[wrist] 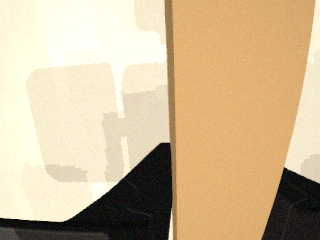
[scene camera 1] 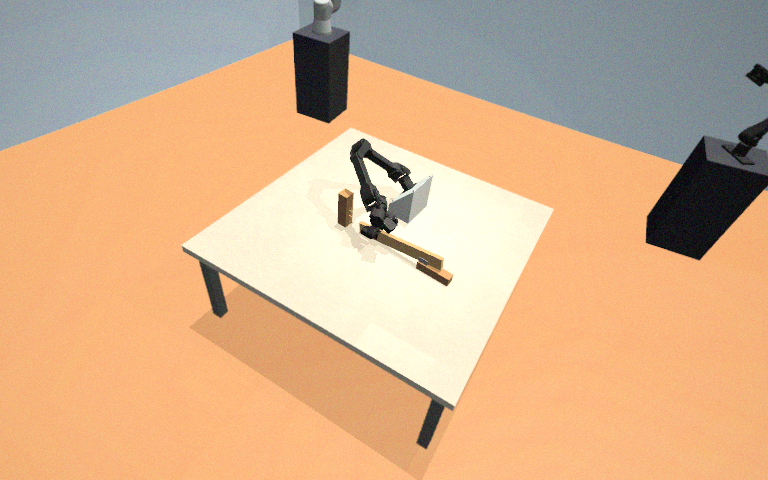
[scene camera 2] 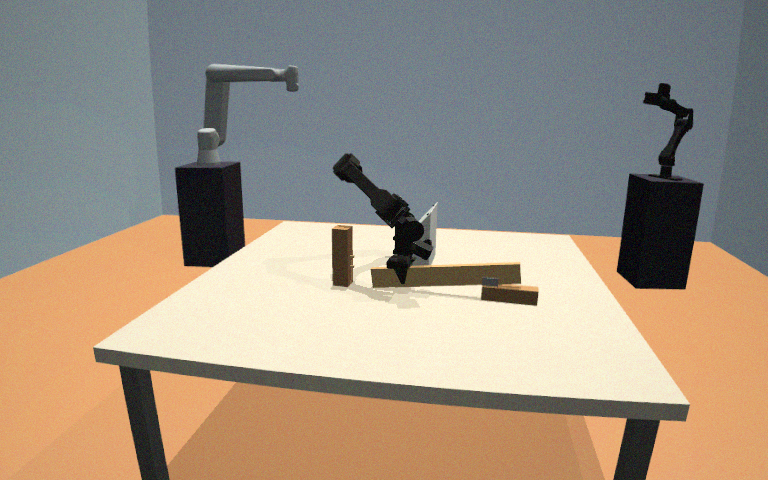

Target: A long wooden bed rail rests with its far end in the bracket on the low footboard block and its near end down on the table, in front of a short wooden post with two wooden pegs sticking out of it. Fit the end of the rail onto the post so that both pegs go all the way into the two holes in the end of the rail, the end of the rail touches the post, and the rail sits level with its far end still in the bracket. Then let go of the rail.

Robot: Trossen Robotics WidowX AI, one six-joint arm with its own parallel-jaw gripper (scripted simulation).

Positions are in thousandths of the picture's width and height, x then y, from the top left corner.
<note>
I see my gripper (scene camera 2: 525, 589) and a wooden bed rail (scene camera 2: 662, 570).
The wooden bed rail is seen too in the wrist view (wrist: 733, 340) and in scene camera 1 (scene camera 1: 566, 543). My gripper is seen too in the wrist view (wrist: 605, 635).
</note>
